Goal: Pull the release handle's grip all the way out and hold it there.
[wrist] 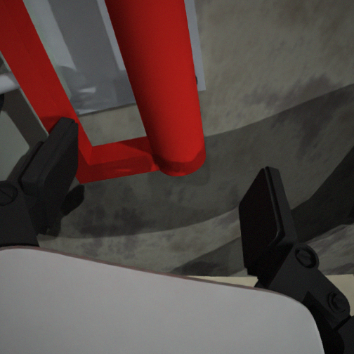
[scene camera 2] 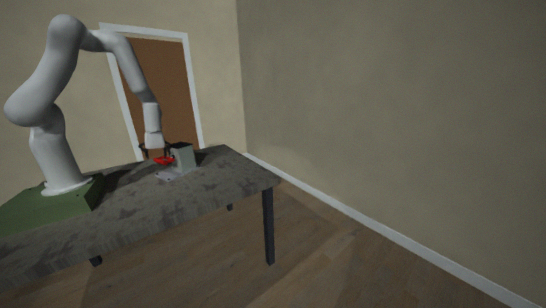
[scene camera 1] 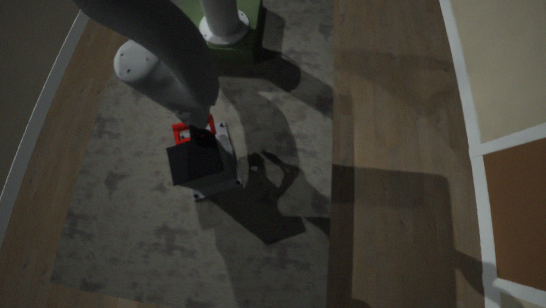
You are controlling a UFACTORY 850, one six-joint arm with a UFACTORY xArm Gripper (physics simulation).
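Note:
The release handle's red grip (scene camera 1: 176,134) (scene camera 2: 162,161) (wrist: 162,90) is a rectangular loop with a thick round outer bar. It stands out from one side of a grey box with a black top (scene camera 1: 195,162) (scene camera 2: 185,159). A short light rod (wrist: 7,83) shows between the loop and the box in the wrist view. My gripper (scene camera 1: 199,132) (scene camera 2: 157,156) (wrist: 166,165) is open, over the grip. In the wrist view one finger is at the loop's inner bar on the box side. The other is beyond the round bar, apart from it. Finger depth beside the bar is hard to tell.
The box stands on a pale base plate (scene camera 1: 216,189) (scene camera 2: 168,176) with dark bolts at its corners, on a mottled grey table (scene camera 1: 125,210) (scene camera 2: 210,182). The arm's green pedestal (scene camera 1: 235,57) (scene camera 2: 55,210) stands on the grip's side of the box. Dark shadows lie across the table.

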